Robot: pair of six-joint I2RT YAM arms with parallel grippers.
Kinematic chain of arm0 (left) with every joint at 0, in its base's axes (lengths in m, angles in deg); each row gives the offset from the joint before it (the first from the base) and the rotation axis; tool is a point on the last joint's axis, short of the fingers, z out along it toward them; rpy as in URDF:
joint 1: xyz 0 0 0.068 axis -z
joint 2: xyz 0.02 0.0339 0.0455 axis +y
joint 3: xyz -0.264 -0.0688 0 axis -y
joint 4: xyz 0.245 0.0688 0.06 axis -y
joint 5: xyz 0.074 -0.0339 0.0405 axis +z
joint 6: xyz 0.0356 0 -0.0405 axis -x
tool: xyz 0 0 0 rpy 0 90 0
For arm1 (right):
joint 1: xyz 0 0 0.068 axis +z
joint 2: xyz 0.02 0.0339 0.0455 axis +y
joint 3: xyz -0.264 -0.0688 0 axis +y
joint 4: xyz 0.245 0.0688 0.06 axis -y
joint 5: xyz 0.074 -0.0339 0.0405 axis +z
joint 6: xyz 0.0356 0 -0.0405 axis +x
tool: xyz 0 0 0 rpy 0 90 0
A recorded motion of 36 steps. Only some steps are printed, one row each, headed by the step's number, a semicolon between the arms.
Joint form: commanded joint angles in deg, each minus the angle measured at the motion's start. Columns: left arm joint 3, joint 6, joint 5, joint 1, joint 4, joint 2; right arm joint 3, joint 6, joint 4, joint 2, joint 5, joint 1.
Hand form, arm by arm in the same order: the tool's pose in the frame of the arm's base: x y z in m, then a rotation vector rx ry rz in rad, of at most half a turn. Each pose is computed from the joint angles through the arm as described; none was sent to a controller.
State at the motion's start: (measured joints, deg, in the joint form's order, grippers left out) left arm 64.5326 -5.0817 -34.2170 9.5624 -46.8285 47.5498; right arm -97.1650 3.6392 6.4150 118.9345 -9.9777 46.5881
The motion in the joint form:
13: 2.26 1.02 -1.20 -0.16 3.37 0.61; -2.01 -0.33 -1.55 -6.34 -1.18 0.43
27: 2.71 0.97 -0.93 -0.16 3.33 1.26; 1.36 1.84 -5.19 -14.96 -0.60 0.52
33: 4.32 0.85 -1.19 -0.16 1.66 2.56; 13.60 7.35 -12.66 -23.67 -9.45 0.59
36: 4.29 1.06 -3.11 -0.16 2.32 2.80; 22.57 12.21 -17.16 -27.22 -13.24 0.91
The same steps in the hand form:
13: 0.1450 -0.0449 0.4021 0.6209 1.8808 -0.6768; 0.3332 0.3475 0.3425 -0.5105 1.6647 0.4817
27: 0.1476 -0.0452 0.4029 0.6183 1.8860 -0.6727; 0.3063 0.3201 0.3811 -0.4773 1.6505 0.5296
33: 0.1502 -0.0458 0.4058 0.6199 1.9071 -0.6823; 0.2796 0.2843 0.3523 -0.3593 1.8486 0.3811
36: 0.1512 -0.0469 0.4064 0.6374 1.8917 -0.7163; 0.2631 0.2663 0.3127 -0.3089 2.0027 0.2846

